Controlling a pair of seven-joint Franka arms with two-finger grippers.
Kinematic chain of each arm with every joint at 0, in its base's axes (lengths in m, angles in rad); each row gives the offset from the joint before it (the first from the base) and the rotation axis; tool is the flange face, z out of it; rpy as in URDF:
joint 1: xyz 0 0 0.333 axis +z
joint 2: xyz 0 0 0 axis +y
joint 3: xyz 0 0 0.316 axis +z
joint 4: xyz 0.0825 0 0 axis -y
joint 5: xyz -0.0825 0 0.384 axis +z
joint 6: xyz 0 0 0 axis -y
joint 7: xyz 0.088 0 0 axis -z
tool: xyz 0 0 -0.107 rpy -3.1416 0 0
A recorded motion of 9 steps. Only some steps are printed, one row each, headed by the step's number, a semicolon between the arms.
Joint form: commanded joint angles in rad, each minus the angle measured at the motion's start. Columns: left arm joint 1, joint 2, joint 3, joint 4, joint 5, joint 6, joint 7; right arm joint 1, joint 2, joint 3, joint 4, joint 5, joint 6, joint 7.
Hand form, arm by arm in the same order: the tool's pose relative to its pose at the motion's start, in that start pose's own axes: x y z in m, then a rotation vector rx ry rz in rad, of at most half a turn. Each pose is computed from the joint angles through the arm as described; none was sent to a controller.
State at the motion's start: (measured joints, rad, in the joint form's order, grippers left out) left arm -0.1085 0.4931 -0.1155 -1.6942 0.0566 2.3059 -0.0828; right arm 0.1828 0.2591 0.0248 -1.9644 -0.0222 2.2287 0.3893
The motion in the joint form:
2: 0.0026 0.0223 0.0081 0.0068 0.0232 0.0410 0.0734; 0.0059 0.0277 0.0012 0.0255 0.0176 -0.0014 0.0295
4: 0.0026 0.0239 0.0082 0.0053 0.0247 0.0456 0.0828; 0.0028 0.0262 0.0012 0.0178 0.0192 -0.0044 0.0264
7: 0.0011 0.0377 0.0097 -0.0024 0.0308 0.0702 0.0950; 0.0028 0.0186 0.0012 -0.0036 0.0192 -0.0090 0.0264
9: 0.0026 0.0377 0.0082 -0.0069 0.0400 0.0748 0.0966; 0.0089 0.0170 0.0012 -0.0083 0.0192 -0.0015 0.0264
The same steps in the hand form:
2: 0.0046 -0.0070 0.0087 0.0181 0.0260 0.0795; 0.0047 -0.0071 0.0056 0.0124 -0.0092 0.0334
4: 0.0044 -0.0070 0.0100 0.0190 0.0275 0.0900; 0.0031 -0.0045 0.0084 0.0099 -0.0181 0.0342
7: 0.0031 -0.0068 0.0204 0.0217 0.0306 0.1072; -0.0030 -0.0022 0.0135 0.0026 -0.0350 0.0340
9: 0.0022 -0.0069 0.0218 0.0272 0.0309 0.1153; -0.0049 -0.0054 0.0139 0.0043 -0.0309 0.0279

